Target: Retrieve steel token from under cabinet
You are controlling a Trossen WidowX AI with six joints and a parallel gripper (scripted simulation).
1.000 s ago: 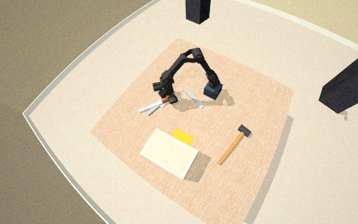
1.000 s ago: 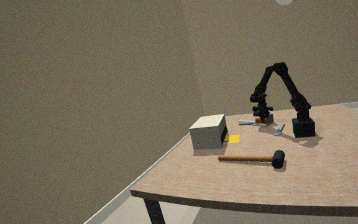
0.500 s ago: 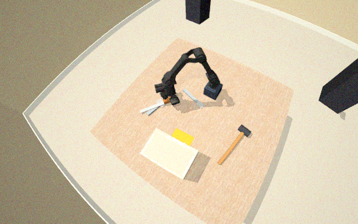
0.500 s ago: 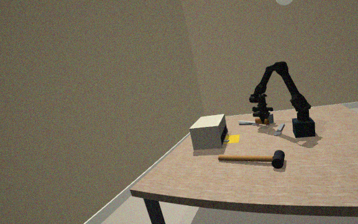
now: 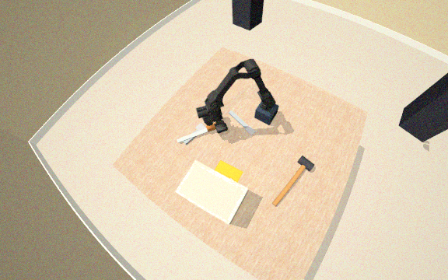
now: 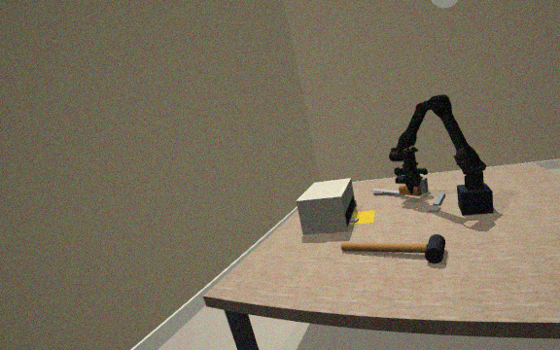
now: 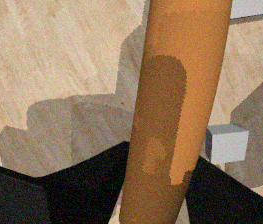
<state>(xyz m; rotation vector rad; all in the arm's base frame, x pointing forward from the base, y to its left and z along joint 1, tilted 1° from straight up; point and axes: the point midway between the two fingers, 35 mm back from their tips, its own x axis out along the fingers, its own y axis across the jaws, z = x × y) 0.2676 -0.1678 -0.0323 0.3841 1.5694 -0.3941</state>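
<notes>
Right now my gripper tip is 40 mm to the left of the tiny cube, 20 mm past it and 20 mm above it. Round my gripper tip: grey t-shaped tool: 120 mm ahead, 80 mm to the right, 20 mm below; grey flat tool: 110 mm to the left, 110 mm behind, 20 mm below; grey block: 100 mm to the right, 20 mm behind, 10 mm above.
</notes>
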